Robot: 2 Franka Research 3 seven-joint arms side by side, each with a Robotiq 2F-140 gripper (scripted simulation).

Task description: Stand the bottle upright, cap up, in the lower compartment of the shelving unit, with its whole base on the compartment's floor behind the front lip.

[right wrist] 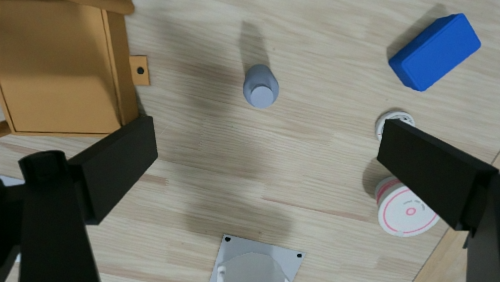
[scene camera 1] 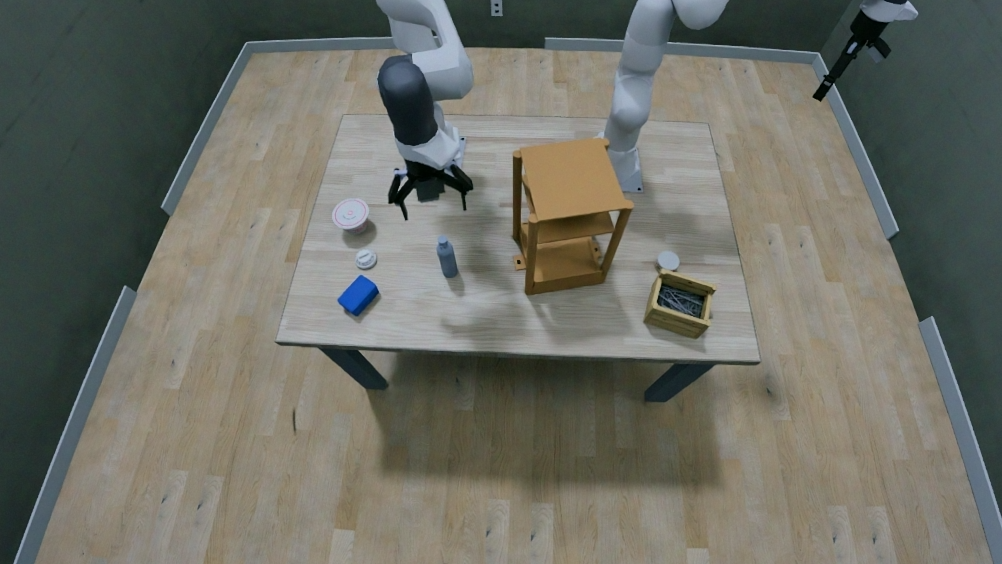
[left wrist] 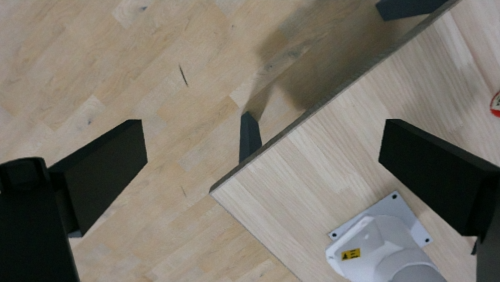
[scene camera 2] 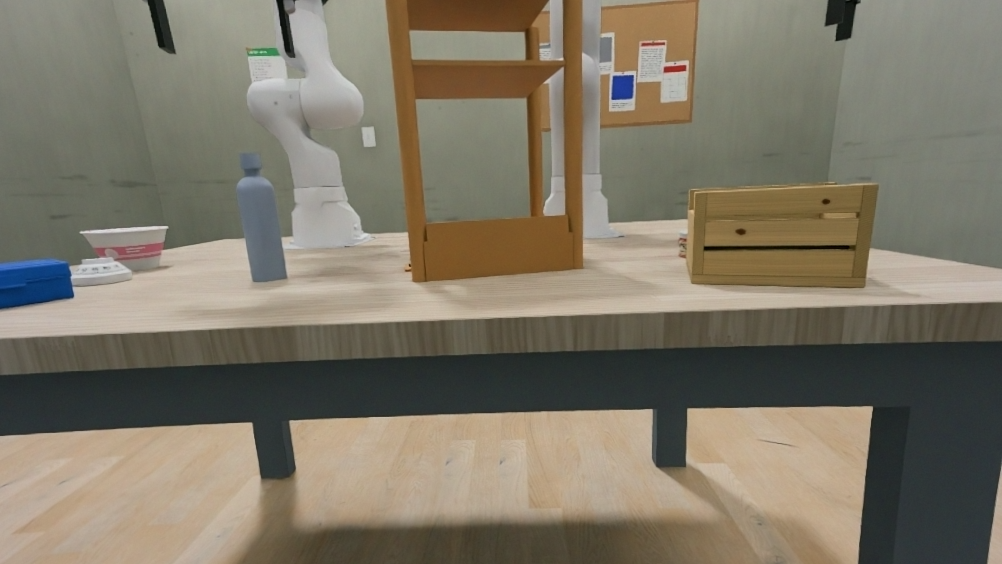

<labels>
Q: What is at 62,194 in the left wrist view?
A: The left gripper.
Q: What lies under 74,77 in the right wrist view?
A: An orange-brown shelving unit.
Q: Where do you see a blue box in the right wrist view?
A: At 448,41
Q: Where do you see an orange-brown shelving unit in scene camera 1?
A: At 565,183
</labels>
